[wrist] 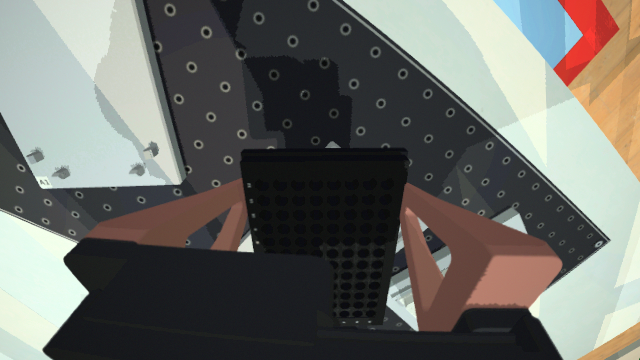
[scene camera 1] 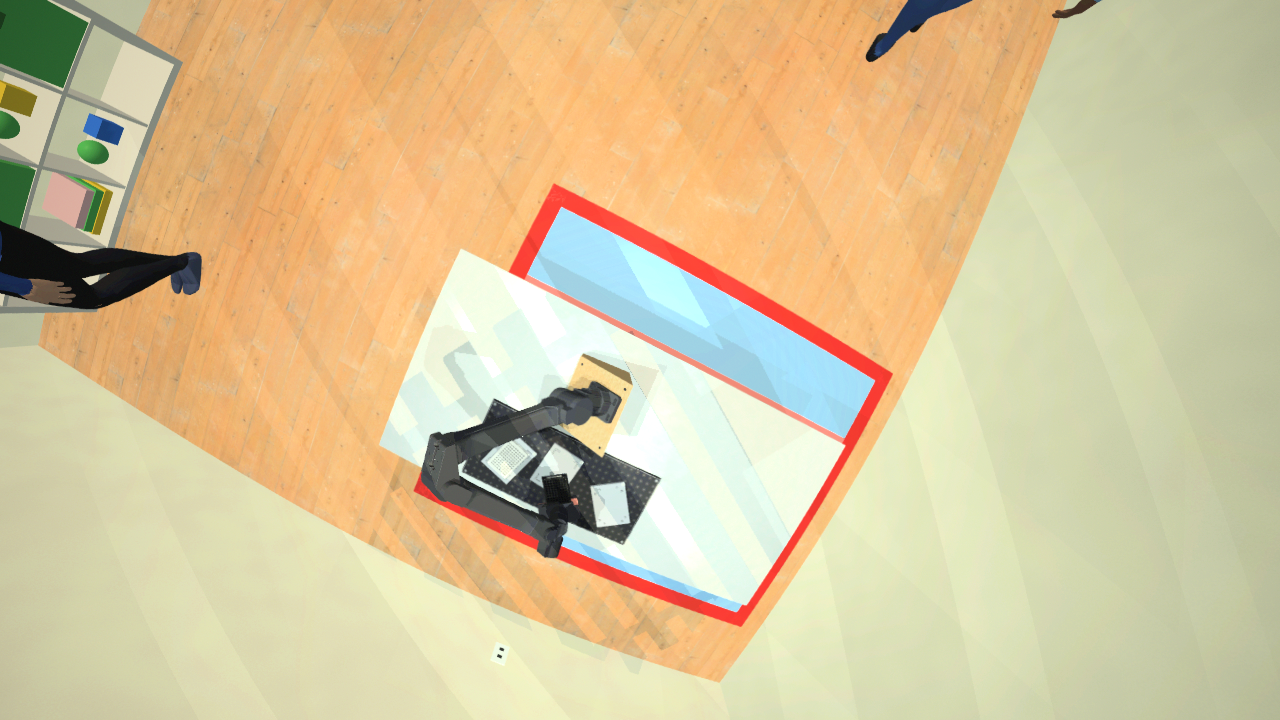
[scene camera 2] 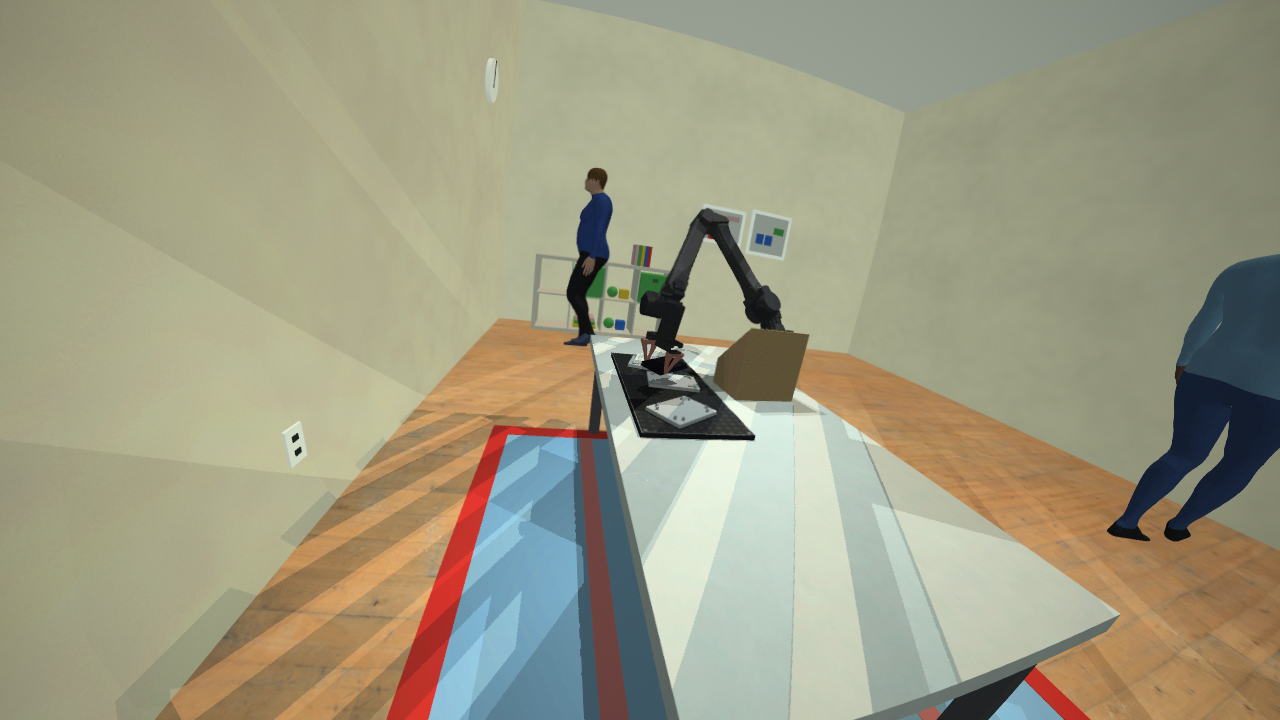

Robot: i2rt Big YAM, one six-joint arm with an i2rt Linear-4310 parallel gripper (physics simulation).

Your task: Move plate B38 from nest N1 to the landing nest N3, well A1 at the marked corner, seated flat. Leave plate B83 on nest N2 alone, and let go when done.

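Observation:
My gripper (scene camera 2: 658,364) (wrist: 323,189) is shut on a black well plate (scene camera 1: 556,488) (wrist: 320,220), its fingers on two opposite sides. Its name is not readable. The plate is held above the board, partly over the middle white nest (scene camera 1: 563,460) (scene camera 2: 673,383). A pale well plate (scene camera 1: 509,458) sits on the nest at the far end of the row; in the wrist view my right finger partly hides it. The bare nest at the other end (scene camera 1: 610,504) (scene camera 2: 681,411) (wrist: 75,100) shows corner pins and an A1 mark at one corner in the wrist view.
The nests stand on a black perforated board (scene camera 1: 646,480) (scene camera 2: 729,431) (wrist: 215,60) on a pale table (scene camera 1: 742,465) (scene camera 2: 760,537). A wooden block (scene camera 1: 586,432) (scene camera 2: 760,367) stands beside the board, at the arm's base. Two people stand away from the table.

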